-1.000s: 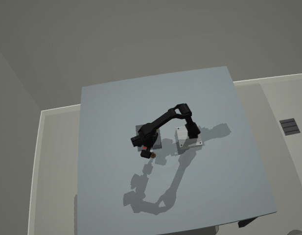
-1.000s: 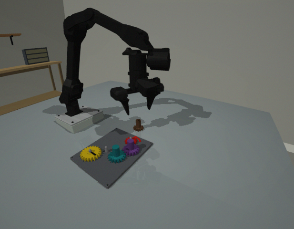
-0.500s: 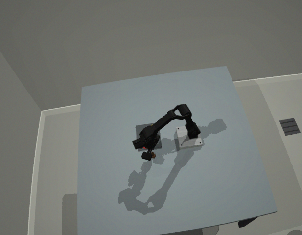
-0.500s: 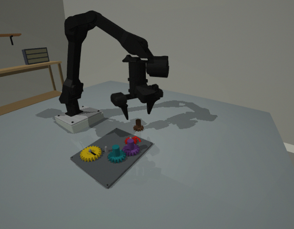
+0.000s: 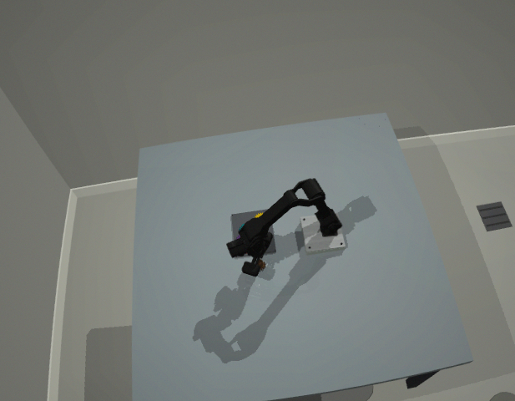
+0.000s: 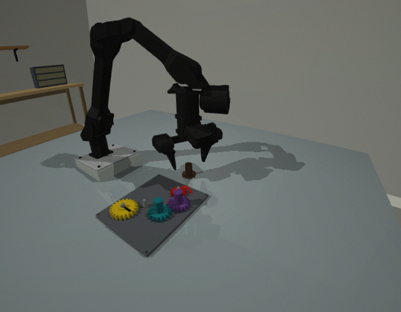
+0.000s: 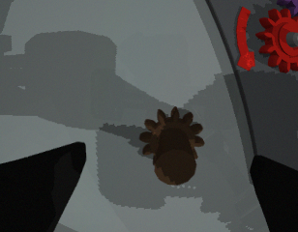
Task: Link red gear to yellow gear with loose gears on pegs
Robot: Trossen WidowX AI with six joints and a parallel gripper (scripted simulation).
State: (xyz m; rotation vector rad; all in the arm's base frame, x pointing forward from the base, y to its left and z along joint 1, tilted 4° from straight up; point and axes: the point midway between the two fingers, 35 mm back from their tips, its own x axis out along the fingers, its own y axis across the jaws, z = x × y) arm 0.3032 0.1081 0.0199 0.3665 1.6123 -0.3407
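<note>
The teal gear is 5 cm ahead of my gripper tip, 17 cm to the right of it and 1 cm below it. Round my gripper tip: red gear (3 cm ahead, 9 cm to the right, 2 cm below); brown gear (2 cm below); red arrow (4 cm ahead, 6 cm to the right, 3 cm below).
</note>
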